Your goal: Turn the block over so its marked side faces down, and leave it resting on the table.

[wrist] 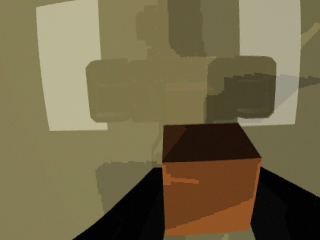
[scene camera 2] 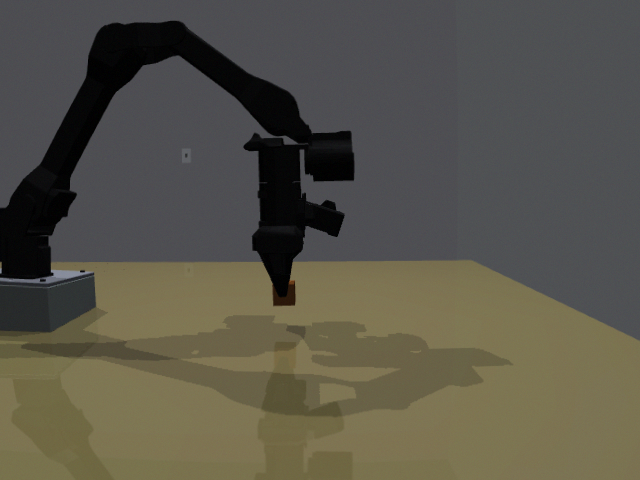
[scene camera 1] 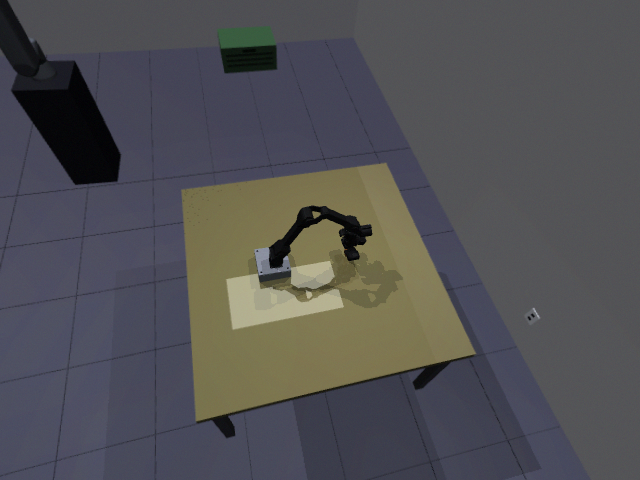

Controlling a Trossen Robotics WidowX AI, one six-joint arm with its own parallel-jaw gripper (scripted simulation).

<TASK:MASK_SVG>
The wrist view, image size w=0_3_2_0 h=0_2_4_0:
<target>my gripper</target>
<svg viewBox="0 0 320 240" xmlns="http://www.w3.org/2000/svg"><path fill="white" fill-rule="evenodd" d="M260 167L259 183L257 183L257 193L251 217L251 229L253 236L256 237L255 240L320 240L320 197L308 192L307 189L297 187L291 181L284 180L284 177L277 176L276 173L269 172L267 169ZM163 167L152 168L139 183L133 185L131 192L127 196L124 196L111 211L107 212L107 215L101 216L92 227L87 228L87 231L83 231L81 235L77 235L72 240L164 240Z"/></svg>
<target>block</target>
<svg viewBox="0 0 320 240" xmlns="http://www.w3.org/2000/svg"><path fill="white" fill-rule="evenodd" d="M239 123L164 125L163 183L165 236L249 231L263 157L253 147L251 139L249 139L248 135L245 135Z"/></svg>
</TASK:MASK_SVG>
